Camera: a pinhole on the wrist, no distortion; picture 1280 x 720 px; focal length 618.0 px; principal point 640.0 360.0 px. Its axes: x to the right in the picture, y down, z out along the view. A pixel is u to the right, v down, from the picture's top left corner.
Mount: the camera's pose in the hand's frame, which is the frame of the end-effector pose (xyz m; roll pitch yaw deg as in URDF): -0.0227 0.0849 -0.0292 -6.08 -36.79 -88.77
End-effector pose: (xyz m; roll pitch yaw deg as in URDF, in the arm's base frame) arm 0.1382 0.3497 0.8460 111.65 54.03 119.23
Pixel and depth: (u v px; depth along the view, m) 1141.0 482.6 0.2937
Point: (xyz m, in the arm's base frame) 0.4436 0.5064 0.7546
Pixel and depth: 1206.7 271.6 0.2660
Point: 0.4626 0.4396 0.8271
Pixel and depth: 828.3 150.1 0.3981
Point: 0.5175 0.5546 0.9874
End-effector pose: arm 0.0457 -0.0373 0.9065 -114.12 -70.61 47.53
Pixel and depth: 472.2 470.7 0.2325
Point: 0.2479 0.1735 0.8454
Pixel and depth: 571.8 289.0 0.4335
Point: 0.2573 0.3553 0.7196
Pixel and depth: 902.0 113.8 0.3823
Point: 0.0239 0.3446 0.6684
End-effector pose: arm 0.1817 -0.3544 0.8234 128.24 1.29 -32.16
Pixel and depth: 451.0 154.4 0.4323
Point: -0.1763 -0.6922 1.0302
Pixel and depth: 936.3 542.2 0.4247
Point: 0.0701 -0.7988 0.6939
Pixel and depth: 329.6 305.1 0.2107
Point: 0.0356 -0.5504 1.0091
